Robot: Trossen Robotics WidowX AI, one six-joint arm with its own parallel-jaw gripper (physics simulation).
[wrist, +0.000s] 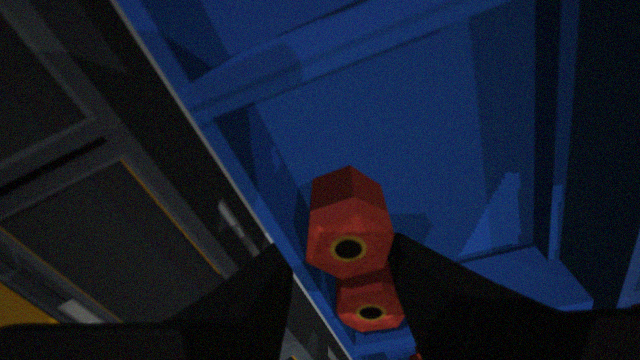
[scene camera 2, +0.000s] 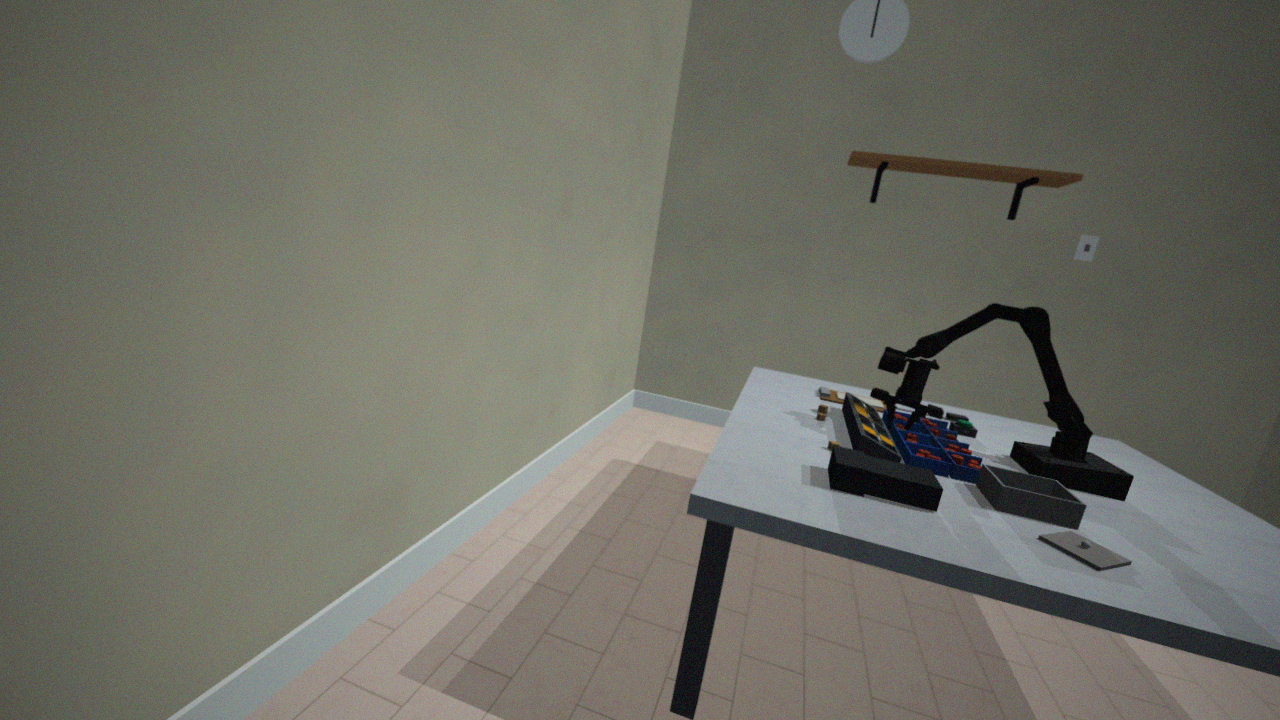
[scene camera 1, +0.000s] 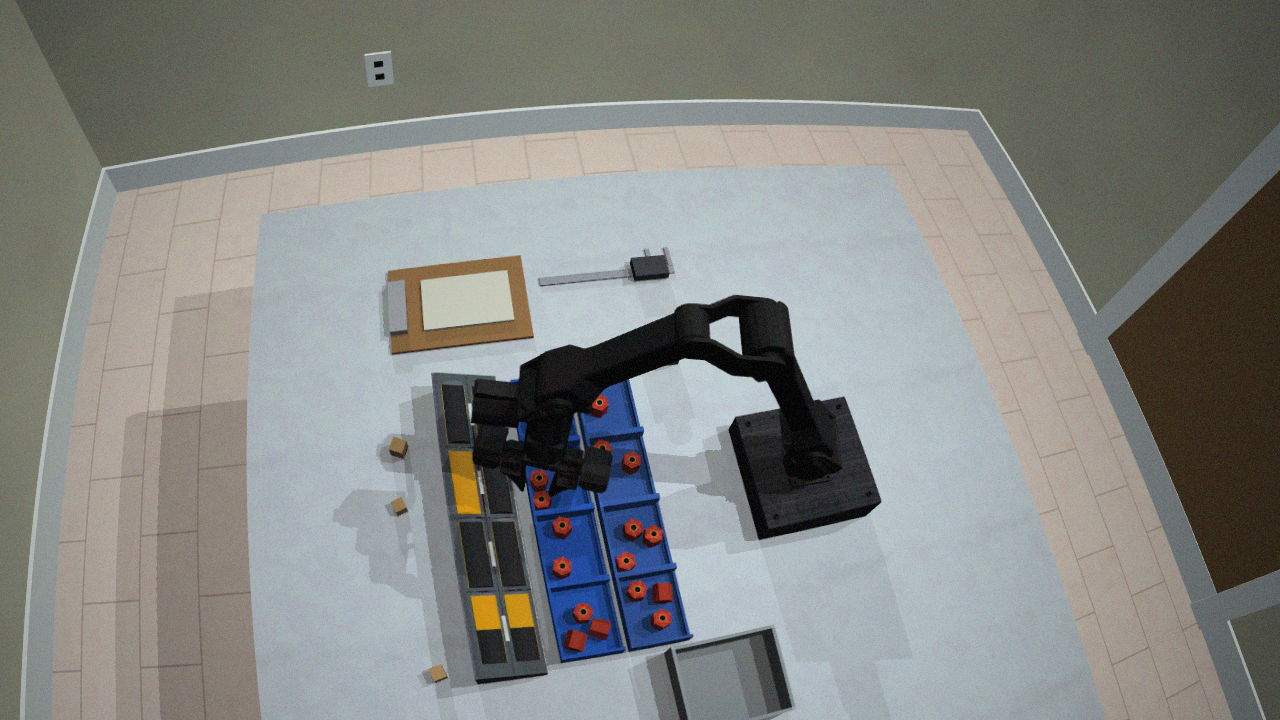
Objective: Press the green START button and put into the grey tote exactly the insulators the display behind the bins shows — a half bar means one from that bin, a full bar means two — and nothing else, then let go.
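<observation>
My gripper (scene camera 1: 537,486) (scene camera 2: 901,420) (wrist: 340,245) is shut on a red hexagonal insulator (wrist: 347,225), held upright over the left column of blue bins (scene camera 1: 581,546). Another red insulator (scene camera 1: 541,499) (wrist: 371,312) is close by in the wrist view. The display (scene camera 1: 491,555) shows a full orange bar (scene camera 1: 464,481) at second left and half bars (scene camera 1: 486,612) (scene camera 1: 518,610) in both bottom panels; other visible panels are dark, and the arm covers the top right. The grey tote (scene camera 1: 733,676) (scene camera 2: 1029,505) shows no insulator in its visible part. The green button (scene camera 2: 964,423) is behind the bins.
Red cubes (scene camera 1: 663,591) (scene camera 1: 599,628) lie among insulators in the end bins. Small tan cubes (scene camera 1: 398,446) (scene camera 1: 436,673) lie beyond the display. A clipboard (scene camera 1: 465,300) and caliper (scene camera 1: 648,267) lie farther off. A black box (scene camera 2: 881,479) and flat plate (scene camera 2: 1083,548) are near the table edge.
</observation>
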